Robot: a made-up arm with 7 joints. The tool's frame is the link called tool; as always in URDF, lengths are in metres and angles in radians. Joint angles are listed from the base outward.
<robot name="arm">
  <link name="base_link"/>
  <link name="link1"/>
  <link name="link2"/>
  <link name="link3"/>
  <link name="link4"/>
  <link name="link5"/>
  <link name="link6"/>
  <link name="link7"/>
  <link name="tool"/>
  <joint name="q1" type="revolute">
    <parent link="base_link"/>
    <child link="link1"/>
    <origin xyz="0.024 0.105 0.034" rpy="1.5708 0 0"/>
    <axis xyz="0 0 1"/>
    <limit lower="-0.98" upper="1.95"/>
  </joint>
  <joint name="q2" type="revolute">
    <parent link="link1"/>
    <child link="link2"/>
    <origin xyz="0.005 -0.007 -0.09" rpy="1.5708 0 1.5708"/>
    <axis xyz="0 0 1"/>
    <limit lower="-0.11" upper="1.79"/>
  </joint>
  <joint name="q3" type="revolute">
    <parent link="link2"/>
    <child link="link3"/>
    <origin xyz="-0.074 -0.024 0.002" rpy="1.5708 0 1.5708"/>
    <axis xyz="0 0 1"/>
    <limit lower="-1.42" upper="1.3"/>
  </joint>
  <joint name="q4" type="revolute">
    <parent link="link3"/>
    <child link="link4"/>
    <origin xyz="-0.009 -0.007 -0.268" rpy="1.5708 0 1.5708"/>
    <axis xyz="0 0 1"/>
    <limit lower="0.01" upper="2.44"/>
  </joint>
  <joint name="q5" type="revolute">
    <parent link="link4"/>
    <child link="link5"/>
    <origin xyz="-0.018 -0.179 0.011" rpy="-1.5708 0 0"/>
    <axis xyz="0 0 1"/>
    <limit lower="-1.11" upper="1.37"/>
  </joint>
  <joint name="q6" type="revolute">
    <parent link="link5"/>
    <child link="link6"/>
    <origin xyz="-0.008 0.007 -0.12" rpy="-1.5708 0 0"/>
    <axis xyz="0 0 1"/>
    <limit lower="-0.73" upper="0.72"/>
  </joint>
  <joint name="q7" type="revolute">
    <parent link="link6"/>
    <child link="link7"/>
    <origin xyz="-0.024 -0.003 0.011" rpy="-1.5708 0 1.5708"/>
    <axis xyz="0 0 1"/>
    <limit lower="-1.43" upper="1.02"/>
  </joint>
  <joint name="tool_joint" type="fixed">
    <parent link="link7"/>
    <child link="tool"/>
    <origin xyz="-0.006 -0.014 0.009" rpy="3.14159 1.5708 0"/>
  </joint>
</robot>
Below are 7 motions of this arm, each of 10 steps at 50 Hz.
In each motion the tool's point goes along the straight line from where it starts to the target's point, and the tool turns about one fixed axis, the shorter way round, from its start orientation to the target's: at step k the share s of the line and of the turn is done. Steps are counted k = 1, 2, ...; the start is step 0. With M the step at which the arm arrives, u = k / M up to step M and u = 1 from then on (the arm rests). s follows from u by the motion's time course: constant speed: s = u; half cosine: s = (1 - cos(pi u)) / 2; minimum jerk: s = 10 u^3 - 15 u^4 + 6 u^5.
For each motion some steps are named. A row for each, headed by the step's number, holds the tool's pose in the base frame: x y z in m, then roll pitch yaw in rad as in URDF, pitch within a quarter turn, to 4 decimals.
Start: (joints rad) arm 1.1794 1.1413 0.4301 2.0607 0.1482 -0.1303 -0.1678
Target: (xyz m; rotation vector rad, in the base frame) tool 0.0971 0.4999 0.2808 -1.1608 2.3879 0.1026
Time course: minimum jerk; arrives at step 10
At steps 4, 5, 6, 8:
4: 0.0936 0.4998 0.2801 -2.9612 0.4672 -2.1243
5: 0.0945 0.4998 0.2803 -2.9679 0.4674 -2.1444
6: 0.0955 0.4998 0.2805 -2.9746 0.4674 -2.1646
8: 0.0968 0.4999 0.2807 -2.9842 0.4673 -2.1932

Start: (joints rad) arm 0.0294 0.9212 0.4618 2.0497 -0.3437 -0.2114 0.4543
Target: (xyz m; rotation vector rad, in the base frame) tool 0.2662 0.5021 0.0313 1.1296 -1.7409 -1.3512
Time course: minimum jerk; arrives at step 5
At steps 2, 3, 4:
2: 0.2657 0.5020 0.0358 1.8034 0.0222 -1.9869
3: 0.2660 0.5021 0.0334 1.8168 0.0160 -1.9932
4: 0.2662 0.5021 0.0317 1.8263 0.0118 -1.9978

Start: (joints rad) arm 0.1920 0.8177 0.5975 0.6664 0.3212 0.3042 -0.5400
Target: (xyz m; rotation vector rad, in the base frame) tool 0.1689 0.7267 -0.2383 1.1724 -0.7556 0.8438
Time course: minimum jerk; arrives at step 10
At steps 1, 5, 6, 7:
1: 0.1829 0.6971 -0.2821 0.9316 -1.0479 0.5901
5: 0.1760 0.7118 -0.2604 1.0269 -1.0420 0.4558
6: 0.1734 0.7172 -0.2523 1.0615 -1.0382 0.4068
7: 0.1712 0.7218 -0.2455 1.0902 -1.0343 0.3658

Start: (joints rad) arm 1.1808 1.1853 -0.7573 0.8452 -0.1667 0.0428 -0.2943
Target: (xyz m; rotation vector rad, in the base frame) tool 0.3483 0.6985 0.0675 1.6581 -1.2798 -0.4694
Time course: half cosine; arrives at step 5
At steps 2, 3, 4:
2: 0.3472 0.6981 0.0681 2.0858 -0.2478 -1.1494
3: 0.3477 0.6983 0.0678 2.0815 -0.2448 -1.1600
4: 0.3481 0.6984 0.0676 2.0781 -0.2425 -1.1686

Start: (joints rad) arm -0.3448 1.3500 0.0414 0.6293 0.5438 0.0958 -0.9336
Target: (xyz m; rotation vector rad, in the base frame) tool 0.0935 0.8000 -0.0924 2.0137 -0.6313 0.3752
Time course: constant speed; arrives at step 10
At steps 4, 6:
4: 0.0923 0.7936 -0.1046 2.1249 -0.4207 -0.3207
6: 0.0927 0.7958 -0.1005 2.1426 -0.4554 -0.3227

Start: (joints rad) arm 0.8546 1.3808 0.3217 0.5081 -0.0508 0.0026 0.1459
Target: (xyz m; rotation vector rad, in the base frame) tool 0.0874 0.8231 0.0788 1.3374 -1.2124 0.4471
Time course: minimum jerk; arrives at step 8
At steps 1, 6, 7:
1: 0.1080 0.8242 0.0633 2.1029 -1.0057 -0.9351
6: 0.0896 0.8232 0.0772 1.9915 -1.0105 -0.7921
7: 0.0877 0.8231 0.0785 1.9803 -1.0105 -0.7778

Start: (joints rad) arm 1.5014 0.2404 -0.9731 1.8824 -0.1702 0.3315 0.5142
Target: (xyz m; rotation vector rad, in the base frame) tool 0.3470 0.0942 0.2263 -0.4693 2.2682 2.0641
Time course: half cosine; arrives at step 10
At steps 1, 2, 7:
1: 0.3811 0.0847 0.2064 1.6912 0.0583 -2.7958
2: 0.3787 0.0854 0.2078 1.6918 0.0709 -2.8062
7: 0.3542 0.0922 0.2221 1.6912 0.1952 -2.9089

